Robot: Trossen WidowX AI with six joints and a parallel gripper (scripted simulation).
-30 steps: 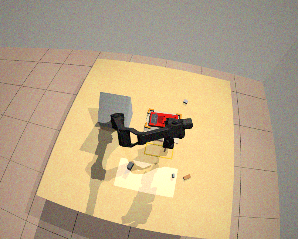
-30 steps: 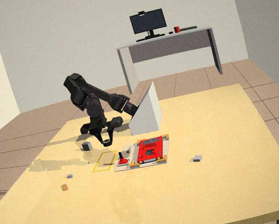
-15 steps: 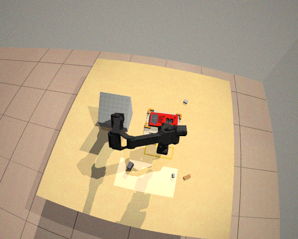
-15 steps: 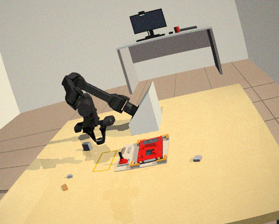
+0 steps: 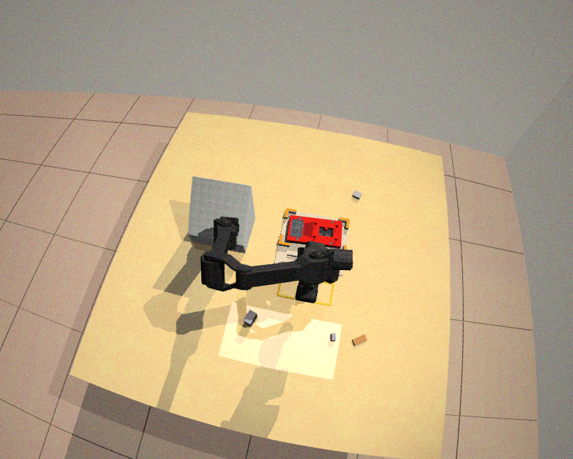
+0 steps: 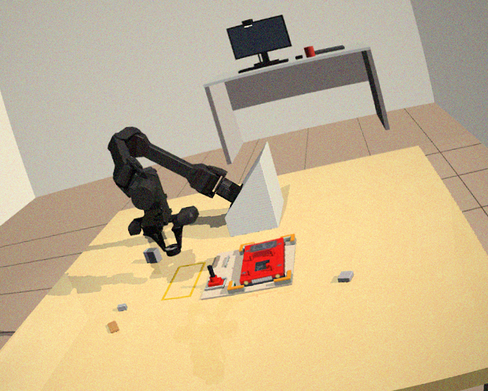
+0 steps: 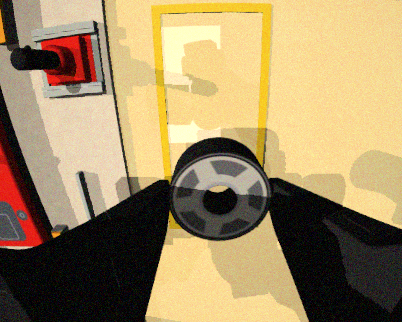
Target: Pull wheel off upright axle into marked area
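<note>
Now: gripper tip right at the wheel.
</note>
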